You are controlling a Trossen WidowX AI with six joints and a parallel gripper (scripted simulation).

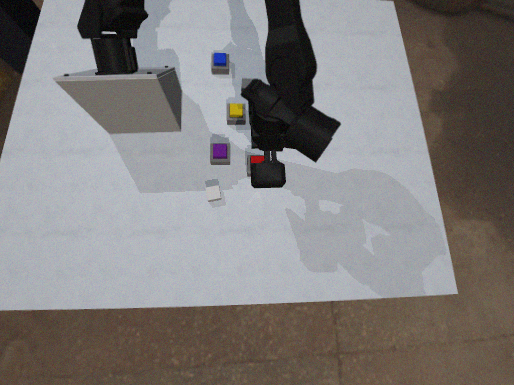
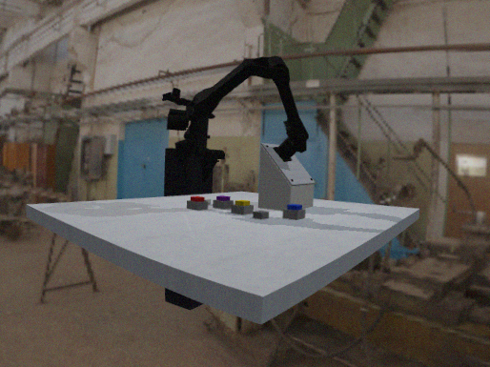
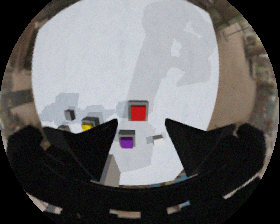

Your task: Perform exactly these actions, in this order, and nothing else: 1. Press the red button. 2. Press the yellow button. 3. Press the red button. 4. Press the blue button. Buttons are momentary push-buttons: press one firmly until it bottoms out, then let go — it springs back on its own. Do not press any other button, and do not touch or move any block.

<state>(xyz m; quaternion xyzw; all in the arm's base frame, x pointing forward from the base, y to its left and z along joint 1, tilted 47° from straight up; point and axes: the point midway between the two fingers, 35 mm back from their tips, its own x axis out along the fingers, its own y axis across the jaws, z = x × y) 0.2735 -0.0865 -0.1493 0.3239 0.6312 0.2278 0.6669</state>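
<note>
Right now the red button is 10 mm behind my gripper tip and 60 mm below it. Round my gripper tip: yellow button (40 mm behind, 150 mm to the left, 60 mm below); then white block (120 mm behind, 50 mm to the right, 80 mm below); then purple button (90 mm behind, 40 mm to the left, 60 mm below).
</note>
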